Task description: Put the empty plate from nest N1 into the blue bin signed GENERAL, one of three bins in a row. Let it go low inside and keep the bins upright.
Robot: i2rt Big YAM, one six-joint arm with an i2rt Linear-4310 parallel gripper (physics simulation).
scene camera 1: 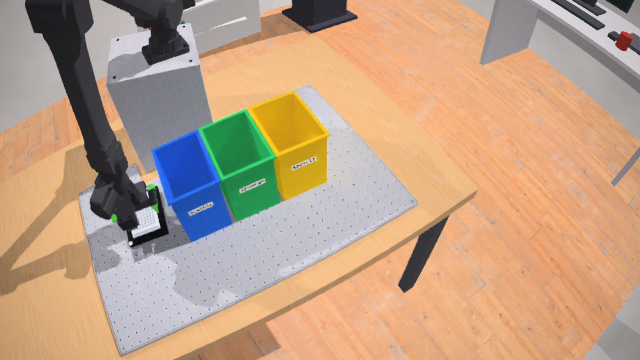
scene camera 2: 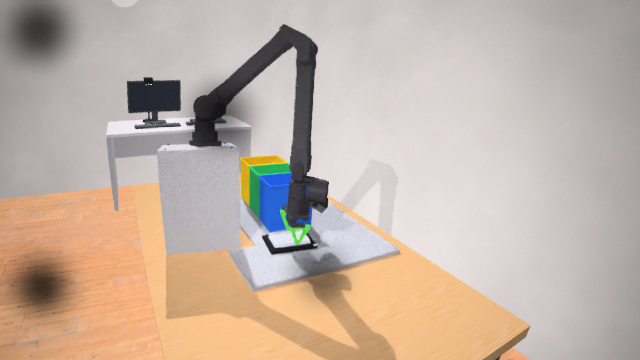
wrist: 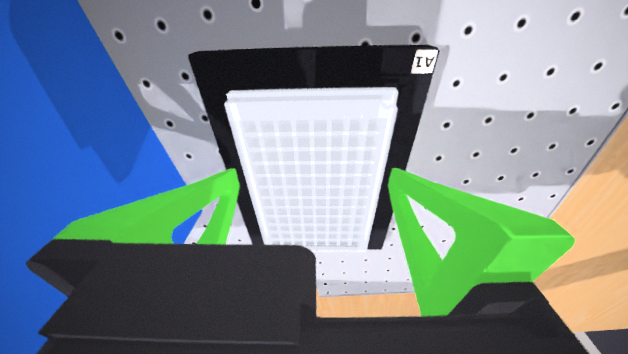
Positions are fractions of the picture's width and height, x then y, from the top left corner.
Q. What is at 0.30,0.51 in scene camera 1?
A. A blue bin.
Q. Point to a yellow bin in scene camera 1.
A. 0.46,0.38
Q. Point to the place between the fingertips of my gripper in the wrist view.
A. At 0.50,0.50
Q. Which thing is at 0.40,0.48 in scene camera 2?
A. A green bin.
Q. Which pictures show the green bin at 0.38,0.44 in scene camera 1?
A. Scene camera 1 and scene camera 2 only.
